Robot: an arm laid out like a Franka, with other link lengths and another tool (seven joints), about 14 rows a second.
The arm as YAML. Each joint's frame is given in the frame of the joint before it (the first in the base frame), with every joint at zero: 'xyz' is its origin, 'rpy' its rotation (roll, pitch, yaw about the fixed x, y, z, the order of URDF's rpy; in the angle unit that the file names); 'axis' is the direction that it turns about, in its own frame. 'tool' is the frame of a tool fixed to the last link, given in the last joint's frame.
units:
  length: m
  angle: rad
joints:
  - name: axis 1
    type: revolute
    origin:
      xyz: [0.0, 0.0, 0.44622]
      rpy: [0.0, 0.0, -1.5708]
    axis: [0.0, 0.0, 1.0]
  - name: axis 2
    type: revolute
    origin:
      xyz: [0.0, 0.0, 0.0]
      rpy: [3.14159, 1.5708, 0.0]
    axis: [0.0, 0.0, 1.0]
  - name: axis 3
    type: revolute
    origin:
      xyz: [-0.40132, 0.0, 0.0]
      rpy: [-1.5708, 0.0, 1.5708]
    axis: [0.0, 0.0, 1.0]
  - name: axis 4
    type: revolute
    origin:
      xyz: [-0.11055, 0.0, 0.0]
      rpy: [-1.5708, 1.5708, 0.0]
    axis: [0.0, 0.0, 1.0]
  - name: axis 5
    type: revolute
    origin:
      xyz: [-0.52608, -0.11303, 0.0]
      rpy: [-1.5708, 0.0, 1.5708]
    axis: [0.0, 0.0, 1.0]
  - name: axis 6
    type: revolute
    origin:
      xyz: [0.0, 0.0, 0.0]
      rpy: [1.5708, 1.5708, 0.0]
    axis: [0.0, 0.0, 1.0]
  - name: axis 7
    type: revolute
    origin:
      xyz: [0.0, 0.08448, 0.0]
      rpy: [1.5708, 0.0, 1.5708]
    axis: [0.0, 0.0, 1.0]
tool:
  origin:
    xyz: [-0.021, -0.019, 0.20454]
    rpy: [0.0, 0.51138, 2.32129]
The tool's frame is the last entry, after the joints.
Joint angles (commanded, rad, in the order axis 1, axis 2, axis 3, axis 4, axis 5, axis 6, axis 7), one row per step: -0.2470, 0.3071, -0.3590, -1.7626, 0.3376, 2.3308, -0.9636; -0.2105, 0.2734, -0.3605, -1.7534, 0.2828, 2.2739, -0.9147; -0.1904, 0.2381, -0.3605, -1.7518, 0.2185, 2.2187, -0.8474; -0.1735, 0.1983, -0.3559, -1.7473, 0.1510, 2.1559, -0.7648; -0.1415, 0.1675, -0.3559, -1.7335, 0.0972, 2.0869, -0.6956; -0.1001, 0.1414, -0.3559, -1.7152, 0.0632, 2.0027, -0.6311; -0.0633, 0.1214, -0.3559, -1.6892, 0.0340, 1.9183, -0.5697; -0.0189, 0.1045, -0.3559, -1.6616, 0.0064, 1.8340, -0.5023; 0.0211, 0.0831, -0.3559, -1.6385, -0.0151, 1.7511, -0.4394; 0.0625, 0.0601, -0.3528, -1.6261, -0.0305, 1.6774, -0.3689; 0.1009, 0.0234, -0.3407, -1.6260, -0.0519, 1.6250, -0.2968; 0.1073, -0.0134, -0.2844, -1.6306, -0.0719, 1.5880, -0.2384; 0.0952, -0.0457, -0.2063, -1.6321, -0.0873, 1.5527, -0.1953; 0.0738, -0.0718, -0.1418, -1.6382, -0.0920, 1.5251, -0.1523
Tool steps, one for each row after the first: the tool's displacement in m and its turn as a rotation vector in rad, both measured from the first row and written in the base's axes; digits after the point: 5 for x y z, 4 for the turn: 0.00605, 0.02887, 0.02641, -0.0011, 0.0286, 0.0238; 0.00100, 0.04594, 0.04910, -0.0052, 0.0658, 0.0133; -0.00624, 0.06319, 0.07593, -0.0101, 0.1031, -0.0140; -0.00852, 0.08765, 0.10126, -0.0147, 0.1407, -0.0271; -0.00956, 0.12108, 0.12460, -0.0041, 0.1839, -0.0353; -0.01201, 0.15015, 0.14838, 0.0025, 0.2253, -0.0500; -0.01382, 0.18392, 0.17110, 0.0054, 0.2675, -0.0673; -0.02057, 0.21454, 0.19456, 0.0102, 0.3063, -0.0884; -0.02853, 0.24818, 0.21329, 0.0179, 0.3430, -0.1148; -0.03894, 0.28237, 0.23500, 0.0153, 0.3585, -0.1382; -0.04782, 0.32294, 0.25460, 0.0053, 0.3627, -0.1366; -0.05769, 0.36587, 0.27347, -0.0095, 0.3652, -0.1179; -0.06863, 0.39534, 0.28595, -0.0146, 0.3692, -0.1207
